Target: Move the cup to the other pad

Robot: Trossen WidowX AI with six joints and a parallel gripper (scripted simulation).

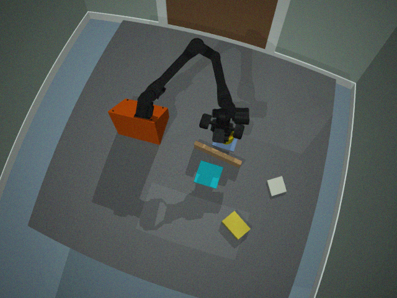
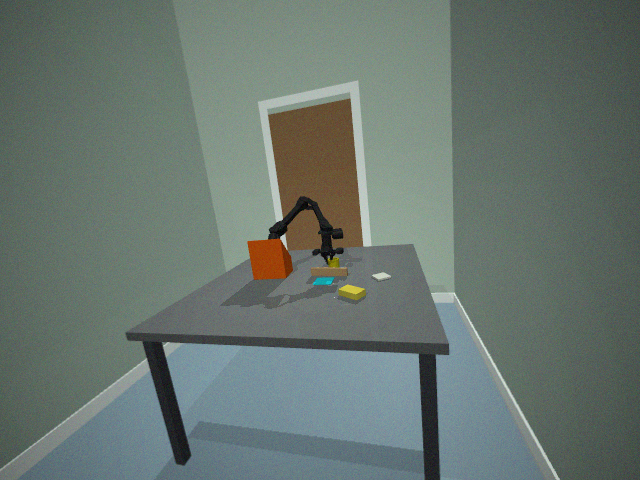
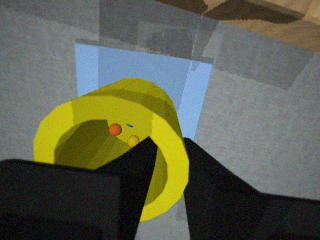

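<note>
The cyan pad lies 20 mm behind my gripper tip, 190 mm to the right of it and 40 mm below it. Also, from my gripper tip: yellow block: 130 mm ahead, 400 mm to the right, 20 mm below; then wooden bar: 90 mm to the right, 20 mm below; then white block: 290 mm ahead, 190 mm to the right, 30 mm below.
</note>
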